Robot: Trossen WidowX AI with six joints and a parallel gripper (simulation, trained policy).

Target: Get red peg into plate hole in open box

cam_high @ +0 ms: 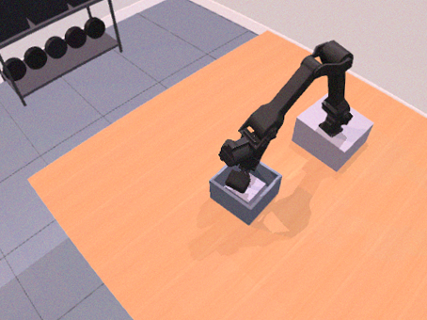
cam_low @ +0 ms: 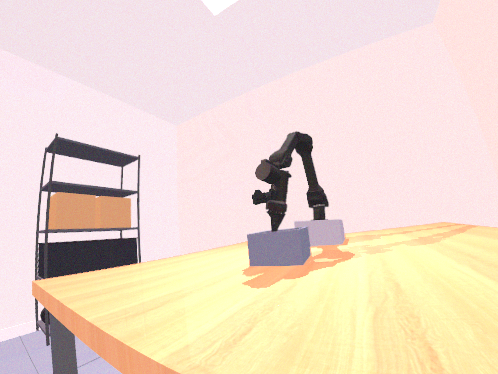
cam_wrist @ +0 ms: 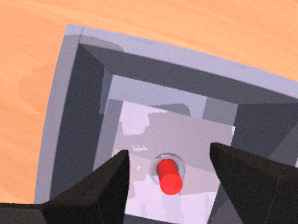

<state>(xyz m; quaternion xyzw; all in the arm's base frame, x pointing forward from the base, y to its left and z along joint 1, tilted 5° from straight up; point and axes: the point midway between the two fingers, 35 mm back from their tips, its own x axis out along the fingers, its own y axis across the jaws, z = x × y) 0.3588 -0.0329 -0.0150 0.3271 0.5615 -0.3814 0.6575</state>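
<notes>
Right now the red peg is 1 cm behind my gripper tip, 2 cm to the left of it and 4 cm below it. The rest, counted from my gripper tip: grey box (1 cm behind, 2 cm to the left, 6 cm below).
</notes>
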